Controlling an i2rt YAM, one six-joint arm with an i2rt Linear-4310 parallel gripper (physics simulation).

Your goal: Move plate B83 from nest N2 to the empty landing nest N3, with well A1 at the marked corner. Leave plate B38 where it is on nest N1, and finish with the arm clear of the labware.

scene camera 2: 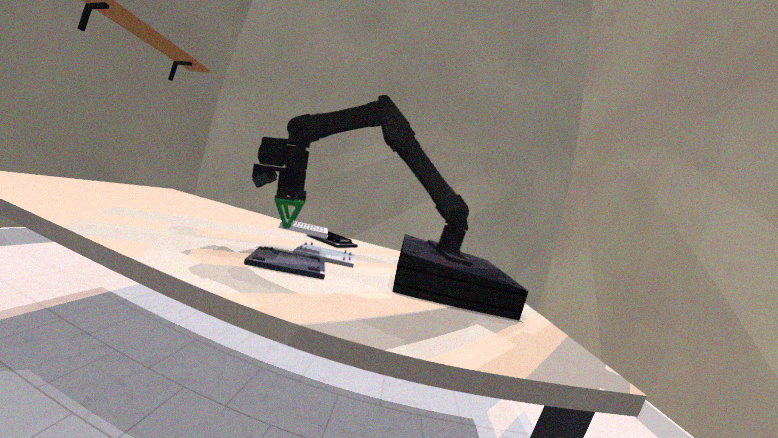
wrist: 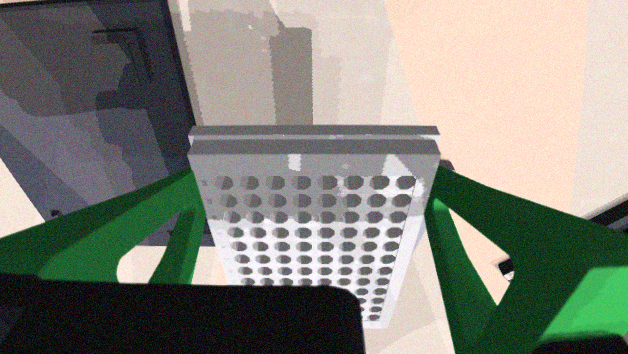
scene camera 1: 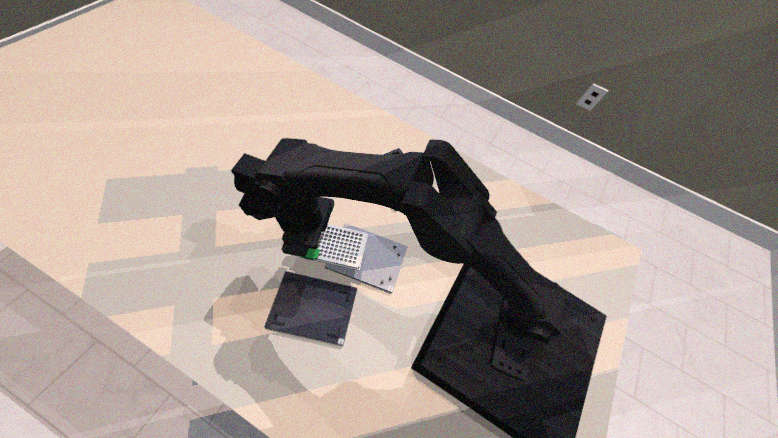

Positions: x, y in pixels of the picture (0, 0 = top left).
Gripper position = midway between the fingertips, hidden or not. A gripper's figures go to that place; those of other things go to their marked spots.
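Gripper [scene camera 1: 315, 240], 0.71 m from the lens. Well plate [scene camera 1: 343, 247], 0.70 m from the lens. Light grey nest plate [scene camera 1: 382, 259], 0.76 m from the lens.
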